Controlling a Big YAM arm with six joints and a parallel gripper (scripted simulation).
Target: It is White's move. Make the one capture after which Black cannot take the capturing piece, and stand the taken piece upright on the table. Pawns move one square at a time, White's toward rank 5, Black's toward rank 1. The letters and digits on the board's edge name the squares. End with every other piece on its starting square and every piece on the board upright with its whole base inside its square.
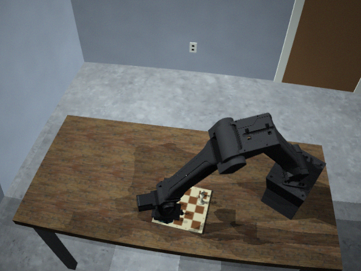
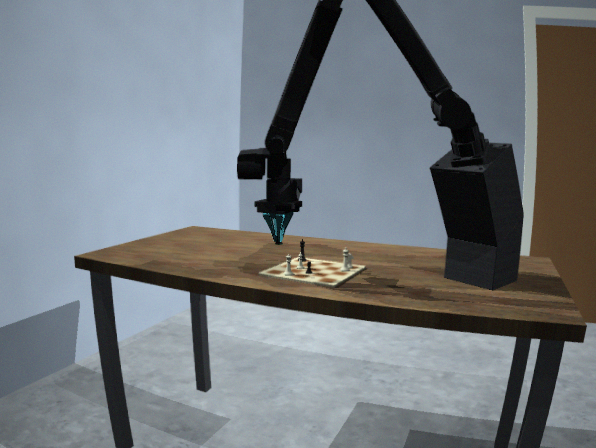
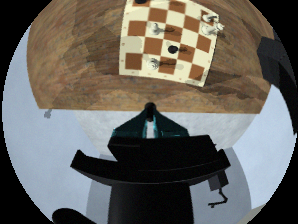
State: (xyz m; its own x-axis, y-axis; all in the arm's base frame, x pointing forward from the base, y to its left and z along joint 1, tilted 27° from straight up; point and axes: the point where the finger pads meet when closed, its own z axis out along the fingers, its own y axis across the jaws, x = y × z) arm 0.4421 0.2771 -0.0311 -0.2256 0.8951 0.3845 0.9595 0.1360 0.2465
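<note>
My hand is 14 cm to the left of the chessboard, 11 cm above it and 2 cm past it. From my hand the other things lie so: tall black piece (21 cm to the right, 7 cm below, 7 cm ahead); tall white piece (18 cm to the right, 9 cm behind, 7 cm below).
</note>
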